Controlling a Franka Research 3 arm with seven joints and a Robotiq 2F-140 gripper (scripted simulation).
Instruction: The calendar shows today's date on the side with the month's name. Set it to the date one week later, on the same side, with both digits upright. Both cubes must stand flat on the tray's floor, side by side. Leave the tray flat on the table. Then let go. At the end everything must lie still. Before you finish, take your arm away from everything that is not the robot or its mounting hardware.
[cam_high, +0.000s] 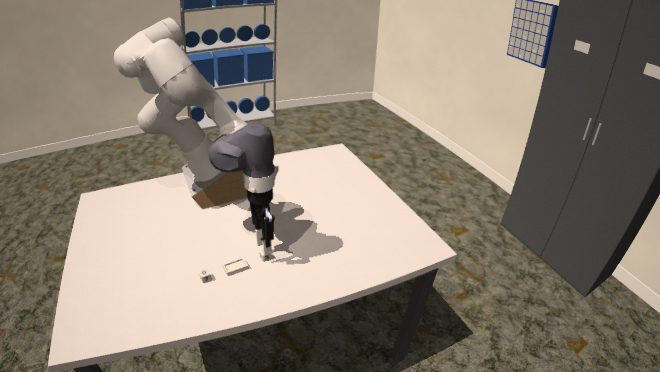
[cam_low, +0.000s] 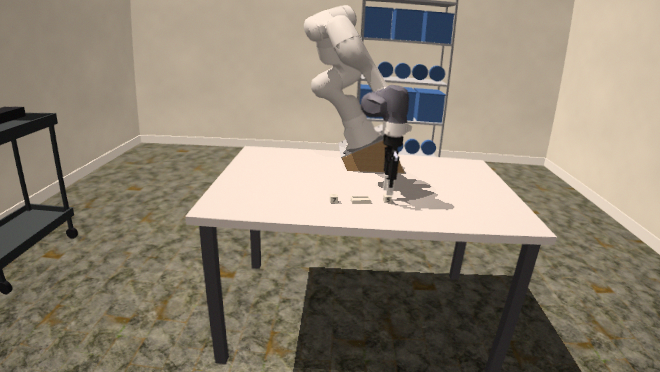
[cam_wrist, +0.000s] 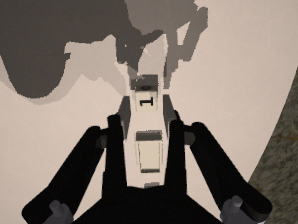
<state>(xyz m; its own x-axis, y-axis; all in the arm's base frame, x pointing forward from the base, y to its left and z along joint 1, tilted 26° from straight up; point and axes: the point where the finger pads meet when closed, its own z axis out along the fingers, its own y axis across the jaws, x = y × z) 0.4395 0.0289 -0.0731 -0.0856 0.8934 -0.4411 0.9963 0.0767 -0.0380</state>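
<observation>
Right now my hand is 6 cm above the cube. The rest, counted from my hand: grey tray 11 cm to the right, 6 cm below, 1 cm ahead.
</observation>
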